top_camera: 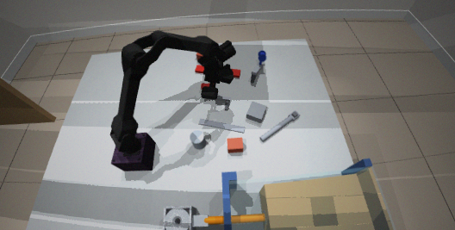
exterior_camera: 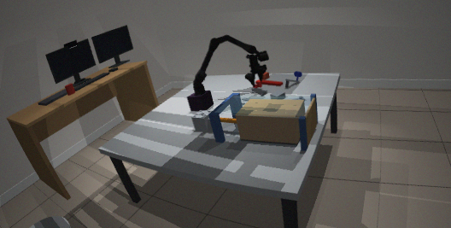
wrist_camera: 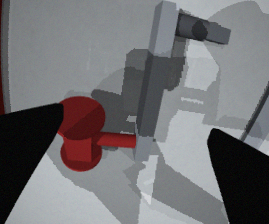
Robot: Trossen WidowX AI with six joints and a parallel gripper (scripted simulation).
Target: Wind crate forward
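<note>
The red-knobbed handle lies 4 cm below my gripper tip. The rest, counted from my gripper tip: red bar (3 cm ahead, 16 cm to the left, 5 cm below); red knob (3 cm behind, 4 cm to the left, 4 cm below); flat grey bar (1 cm ahead, 15 cm to the right, 6 cm below).
</note>
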